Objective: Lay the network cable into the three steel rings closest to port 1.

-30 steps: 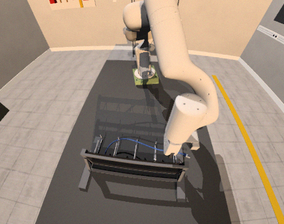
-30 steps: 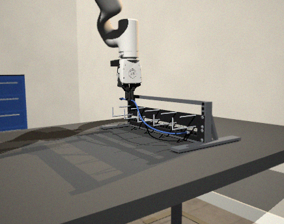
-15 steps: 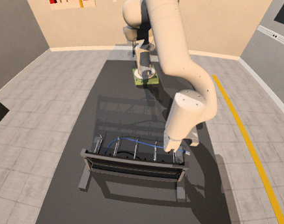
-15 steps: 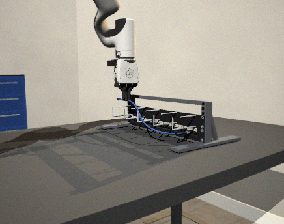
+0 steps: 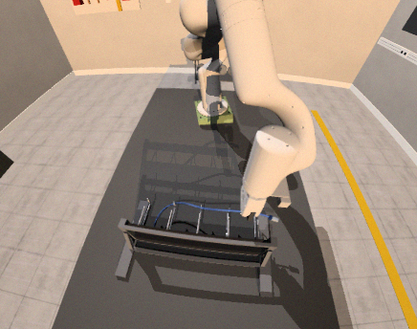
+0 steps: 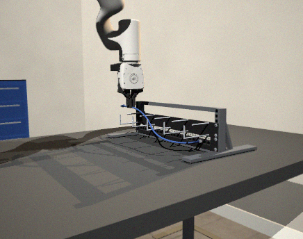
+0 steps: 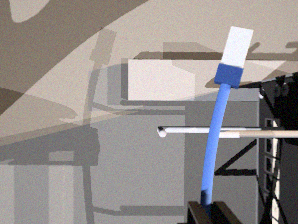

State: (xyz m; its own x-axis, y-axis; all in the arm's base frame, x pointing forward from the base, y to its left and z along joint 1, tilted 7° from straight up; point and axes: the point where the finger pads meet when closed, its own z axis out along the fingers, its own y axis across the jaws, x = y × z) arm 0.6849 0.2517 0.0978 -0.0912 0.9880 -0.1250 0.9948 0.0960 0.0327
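Now: the clear plug 90 mm to the left of my hand, 20 mm below it and 10 mm ahead of it. Also, from my hand: patch-panel rack (140 mm to the right, 110 mm ahead, 80 mm below).
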